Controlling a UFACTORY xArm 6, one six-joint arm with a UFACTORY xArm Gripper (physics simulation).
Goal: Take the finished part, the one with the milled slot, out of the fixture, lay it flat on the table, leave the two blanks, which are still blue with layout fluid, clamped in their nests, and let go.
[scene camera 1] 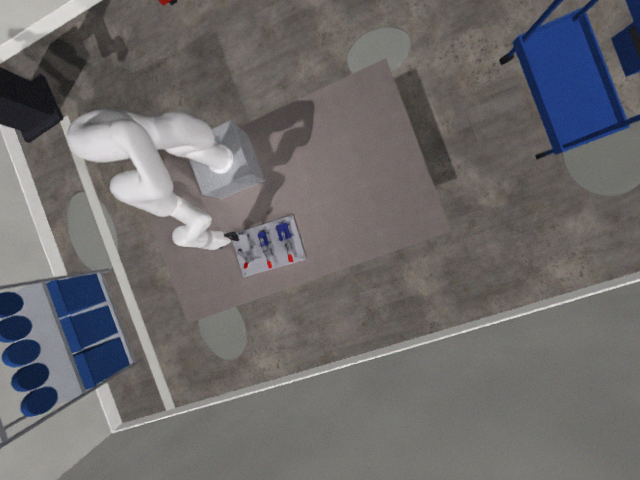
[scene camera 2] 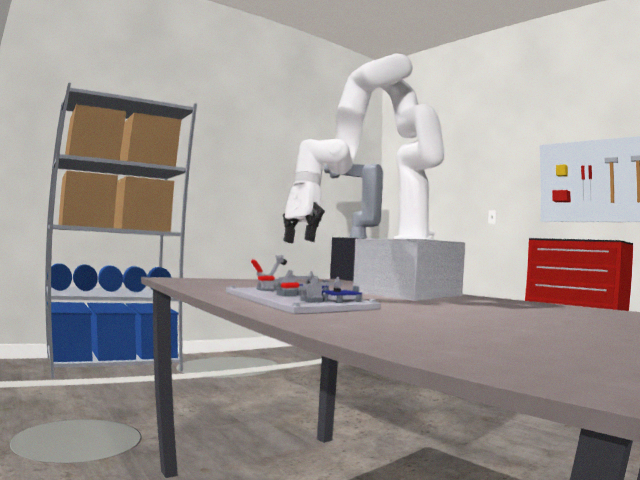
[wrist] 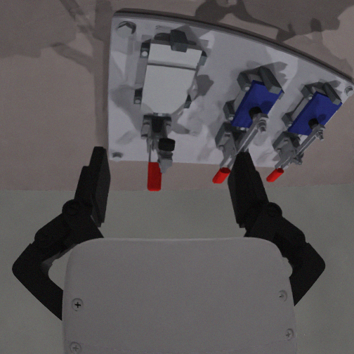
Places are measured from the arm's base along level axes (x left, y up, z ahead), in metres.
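Where they show: gripper, fingertip midpoint: (scene camera 1: 229,241) (scene camera 2: 298,241); arm's base, origin of the base link: (scene camera 1: 220,159) (scene camera 2: 413,240).
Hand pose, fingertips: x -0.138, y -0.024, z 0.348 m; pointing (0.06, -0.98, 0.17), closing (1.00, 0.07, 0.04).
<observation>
Things, the pixels of their top centre, and the offset from my fingertips. Level surfaces: height alone.
- fixture plate, middle of its top: (scene camera 2: 297,295) (scene camera 1: 267,246) dx +0.108, dy -0.132, dz +0.088 m
- red handle, middle of its top: (scene camera 2: 259,260) (scene camera 1: 244,264) dx -0.008, dy -0.053, dz +0.122 m
- table, its level: dy -0.147 m
The finished part (wrist: 168,87), light grey with a slot line across it, lies in the left nest of the fixture plate (scene camera 1: 253,272) (scene camera 2: 310,308) (wrist: 125,90) in the wrist view. Its toggle clamp (scene camera 2: 279,260) is swung up off it, with a red handle (scene camera 1: 245,265) (scene camera 2: 255,265) (wrist: 154,176). One blue blank (scene camera 1: 263,236) (wrist: 265,94) sits in the middle nest, another blue blank (scene camera 1: 283,230) (wrist: 321,104) in the right nest, both with clamp arms down on them. My gripper (scene camera 1: 235,236) (scene camera 2: 299,240) (wrist: 171,163) is open and empty, above the plate and pointing down.
The table (scene camera 1: 361,180) (scene camera 2: 465,335) carries the plate near one edge. The grey robot pedestal (scene camera 1: 247,155) (scene camera 2: 382,263) stands on the table near the plate. The clamps' red handles point toward the table edge. A shelf rack (scene camera 2: 129,99) stands behind, off the table.
</observation>
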